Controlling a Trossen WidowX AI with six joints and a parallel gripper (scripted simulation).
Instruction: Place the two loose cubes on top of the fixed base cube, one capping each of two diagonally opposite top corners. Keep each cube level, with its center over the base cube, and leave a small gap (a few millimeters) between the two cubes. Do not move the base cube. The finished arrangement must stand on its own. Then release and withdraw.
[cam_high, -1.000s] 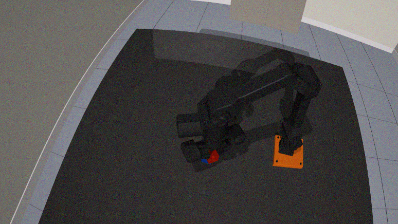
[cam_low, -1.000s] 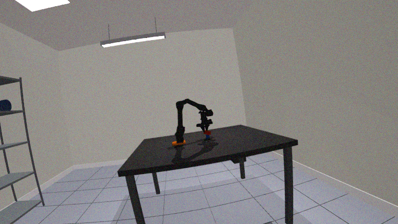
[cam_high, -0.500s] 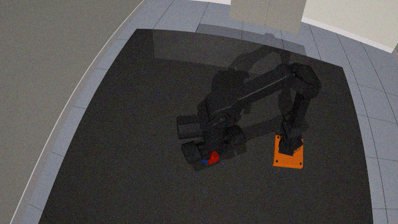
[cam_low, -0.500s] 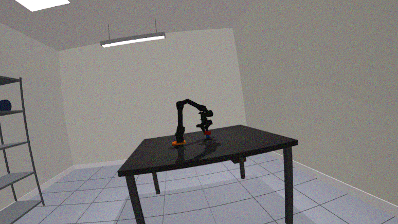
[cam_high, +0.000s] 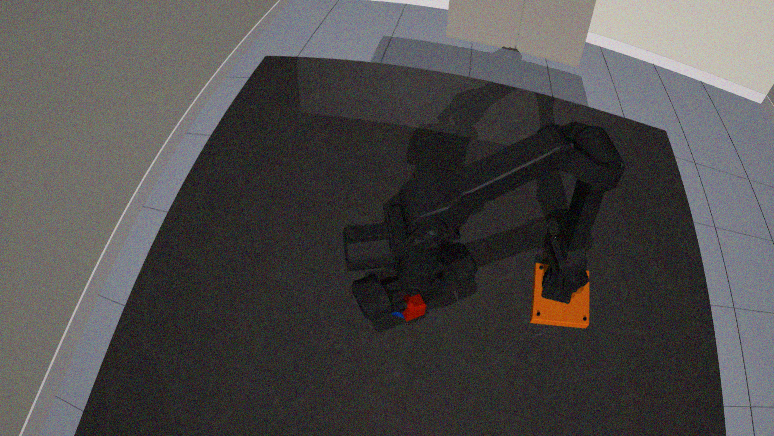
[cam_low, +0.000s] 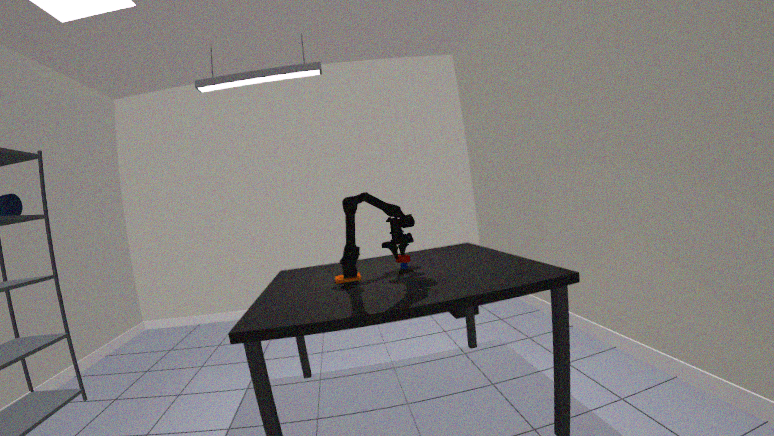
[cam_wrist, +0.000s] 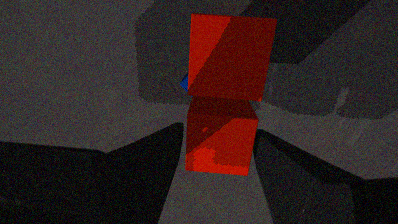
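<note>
Now: gripper tip right at the red cube. The rest, counted from my gripper tip: blue cube 20 mm ahead, 20 mm to the right, 40 mm below.
</note>
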